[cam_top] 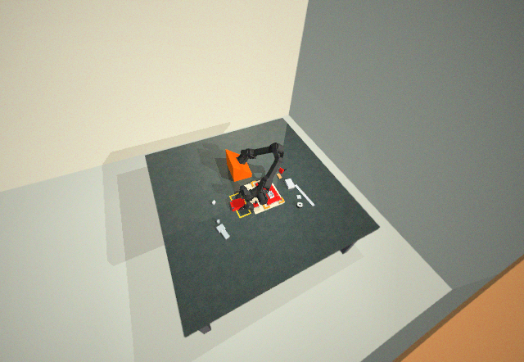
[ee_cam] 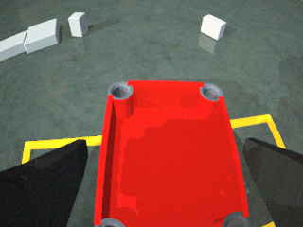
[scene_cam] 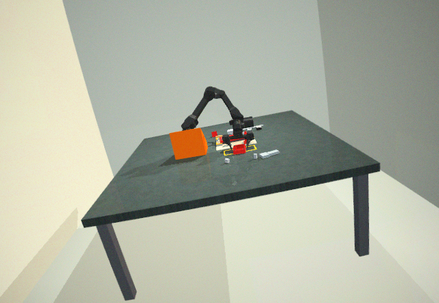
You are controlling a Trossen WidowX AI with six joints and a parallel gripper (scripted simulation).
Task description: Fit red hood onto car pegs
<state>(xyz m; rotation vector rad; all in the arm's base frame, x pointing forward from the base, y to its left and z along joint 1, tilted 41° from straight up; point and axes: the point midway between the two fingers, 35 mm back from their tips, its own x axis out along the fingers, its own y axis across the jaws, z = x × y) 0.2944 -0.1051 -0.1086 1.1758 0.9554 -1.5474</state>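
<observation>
The red hood lies 10 mm to the left of my gripper tip and 10 mm below it. The rest, counted from my gripper tip: white ribbed engine block (240 mm to the left, 60 mm ahead, 10 mm above); then wheel (380 mm to the left, 220 mm ahead, 10 mm below); then cream jig (210 mm to the left, 20 mm ahead, 10 mm below).
</observation>
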